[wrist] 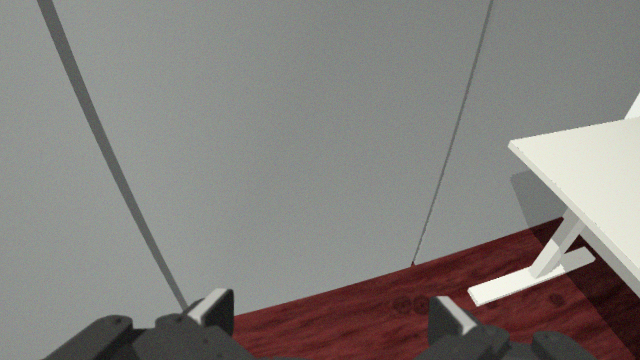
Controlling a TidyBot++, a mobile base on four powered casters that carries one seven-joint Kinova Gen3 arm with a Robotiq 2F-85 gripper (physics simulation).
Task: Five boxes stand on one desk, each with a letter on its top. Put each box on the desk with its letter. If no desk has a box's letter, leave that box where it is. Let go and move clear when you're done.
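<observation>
My gripper (pixel 330 315) is open, its two fingers wide apart at the bottom of the wrist view, with wall and dark red floor showing between them. A white desk (pixel 590 170) shows in part at the right edge of the view, well away from the fingers. Its near corner, one leg and a foot are visible. No box, box letter or desk letter shows in this view.
A grey wall (pixel 300 150) fills most of the view, with a dark strip (pixel 105 145) at the left and a thin seam further right. The dark red wooden floor (pixel 350 310) runs along the wall's base. The desk's foot (pixel 500 287) rests on the floor at the right.
</observation>
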